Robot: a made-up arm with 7 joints.
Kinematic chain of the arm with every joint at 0, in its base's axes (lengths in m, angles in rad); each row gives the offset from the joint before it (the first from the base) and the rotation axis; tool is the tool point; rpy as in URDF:
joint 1: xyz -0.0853 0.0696 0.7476 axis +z
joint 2: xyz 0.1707 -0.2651 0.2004 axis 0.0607 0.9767 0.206
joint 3: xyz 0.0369 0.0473 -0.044 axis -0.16 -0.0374 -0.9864
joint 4: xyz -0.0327 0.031 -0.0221 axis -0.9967 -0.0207 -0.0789
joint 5: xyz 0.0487 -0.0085 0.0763 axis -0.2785 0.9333 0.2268
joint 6: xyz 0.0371 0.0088 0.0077 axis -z
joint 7: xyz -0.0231 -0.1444 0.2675 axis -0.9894 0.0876 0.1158
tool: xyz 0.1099 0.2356 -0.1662 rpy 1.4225 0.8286 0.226
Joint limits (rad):
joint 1: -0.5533..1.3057
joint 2: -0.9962..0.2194
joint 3: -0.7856..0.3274
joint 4: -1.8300..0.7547
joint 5: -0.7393..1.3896
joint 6: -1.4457..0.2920
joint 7: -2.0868..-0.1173
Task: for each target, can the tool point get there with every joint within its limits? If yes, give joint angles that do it. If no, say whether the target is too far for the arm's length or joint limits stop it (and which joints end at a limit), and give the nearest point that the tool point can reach.
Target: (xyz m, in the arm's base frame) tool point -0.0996 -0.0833 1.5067
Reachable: yes | joints 0.0537 -0.8067 -0.2419 0.0943 0.0864 0.0723 -1.8657
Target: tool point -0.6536 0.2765 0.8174
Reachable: no: joint limits stop it (at a limit: joint 2, joint 3, joint 4, joint 5, joint 6, joint 7) | nearest point -0.4317 0.1957 0.9013 | short by 0.251 m
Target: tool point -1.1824 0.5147 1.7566
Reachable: no: too far | nearest point -0.3720 0.3302 1.3018 | short by 0.947 m
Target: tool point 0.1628 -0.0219 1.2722
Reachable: yes | joints 0.5797 -0.4687 -0.0234 -0.6824 0.5014 -1.0417 -0.5877
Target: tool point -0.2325 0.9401 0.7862
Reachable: no: joint limits stop it (at a limit: joint 1, joint 2, joint 4, joint 6, joint 7) | nearest point -0.1337 0.7692 0.8301 | short by 0.202 m
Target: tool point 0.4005 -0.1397 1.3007
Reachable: yes | joints 0.3226 -0.3377 -0.3779 -1.2143 0.4815 -0.5742 -0.9442
